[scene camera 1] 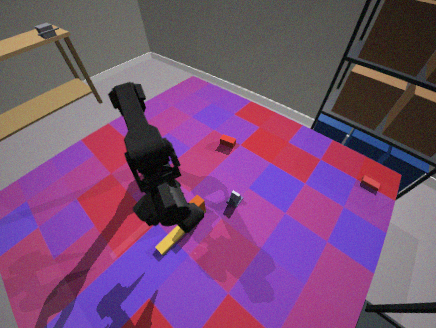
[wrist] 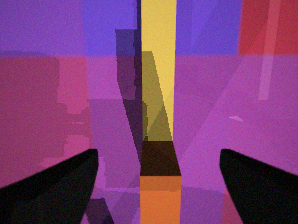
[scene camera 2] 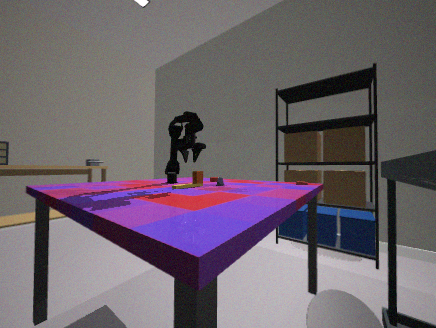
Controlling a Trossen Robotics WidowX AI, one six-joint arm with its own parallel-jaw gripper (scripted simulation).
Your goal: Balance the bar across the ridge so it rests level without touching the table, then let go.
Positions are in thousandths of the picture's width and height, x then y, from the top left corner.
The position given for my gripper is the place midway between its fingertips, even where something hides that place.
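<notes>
Open and holding nothing: my gripper (scene camera 1: 405,648), (wrist: 535,703), visible in scene camera 1 and in the wrist view.
</notes>
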